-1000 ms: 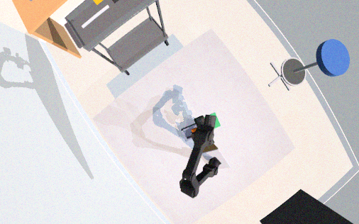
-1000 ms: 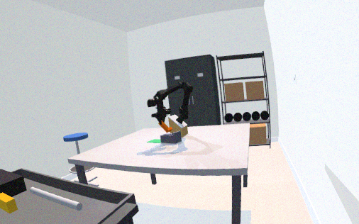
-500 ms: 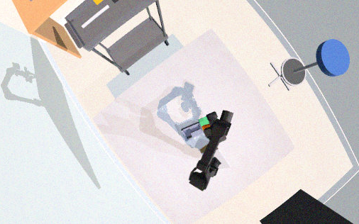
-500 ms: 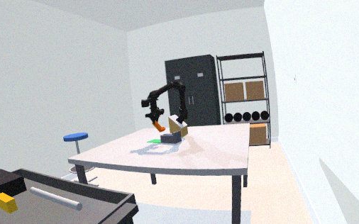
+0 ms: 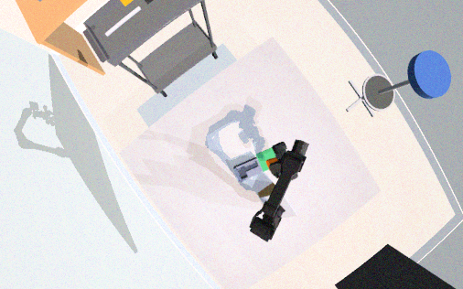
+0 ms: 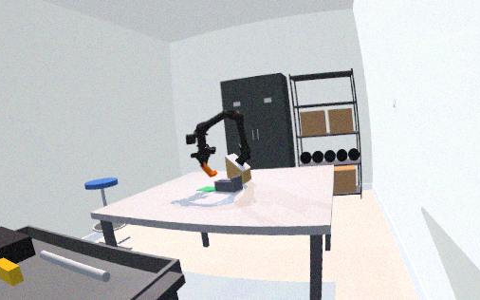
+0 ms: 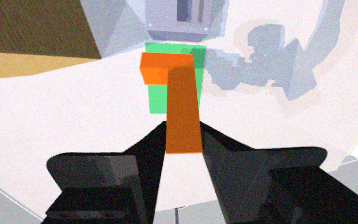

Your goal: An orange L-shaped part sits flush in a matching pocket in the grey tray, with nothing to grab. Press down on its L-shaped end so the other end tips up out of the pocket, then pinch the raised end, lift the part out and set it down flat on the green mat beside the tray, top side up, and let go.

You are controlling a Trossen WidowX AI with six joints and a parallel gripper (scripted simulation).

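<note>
The green mat is 160 mm below my gripper tip, 20 mm to the left of it and 10 mm ahead of it. The rest, counted from my gripper tip: orange L-shaped part (30 mm to the left, 30 mm below).
</note>
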